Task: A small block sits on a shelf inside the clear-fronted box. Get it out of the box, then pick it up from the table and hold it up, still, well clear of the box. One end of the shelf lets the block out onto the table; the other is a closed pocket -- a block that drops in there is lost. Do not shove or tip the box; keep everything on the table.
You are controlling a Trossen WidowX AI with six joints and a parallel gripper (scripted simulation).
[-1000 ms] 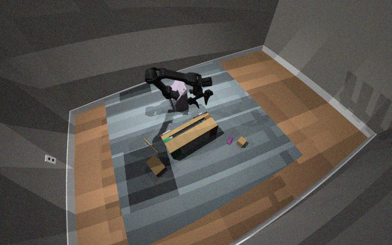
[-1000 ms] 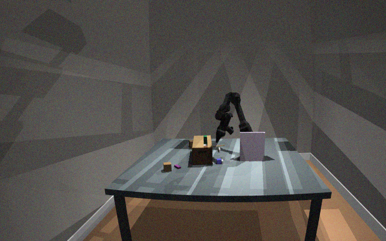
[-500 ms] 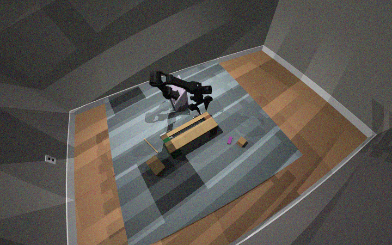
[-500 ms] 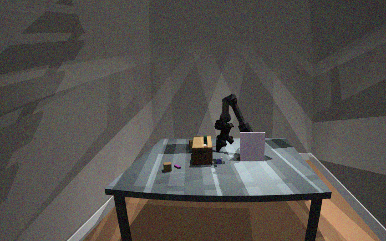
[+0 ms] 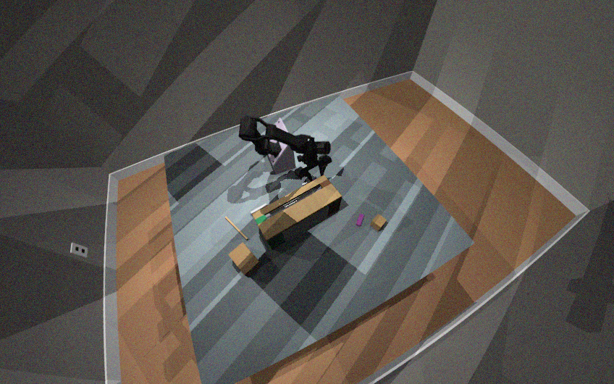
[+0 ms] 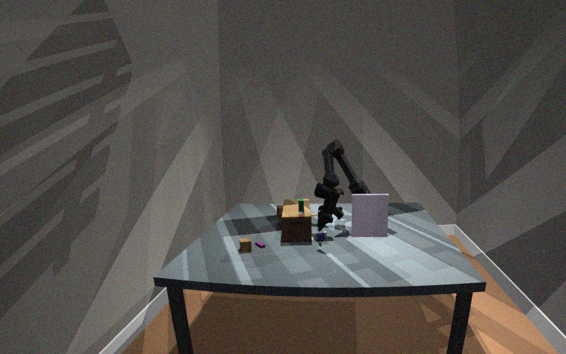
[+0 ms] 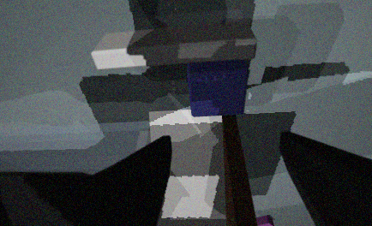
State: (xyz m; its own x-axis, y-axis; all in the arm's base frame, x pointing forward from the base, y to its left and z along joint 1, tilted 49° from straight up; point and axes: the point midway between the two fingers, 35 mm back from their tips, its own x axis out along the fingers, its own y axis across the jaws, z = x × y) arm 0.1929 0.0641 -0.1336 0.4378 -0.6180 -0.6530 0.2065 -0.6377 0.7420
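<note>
Right now my gripper tip is 1 cm past the blue block and 4 cm above it. From my gripper tip the other things lie so: box 11 cm ahead, 16 cm to the right, 1 cm above; then magenta piece 26 cm ahead, 12 cm to the left, 5 cm below; then small tan cube 31 cm ahead, 19 cm to the left, 3 cm below.
</note>
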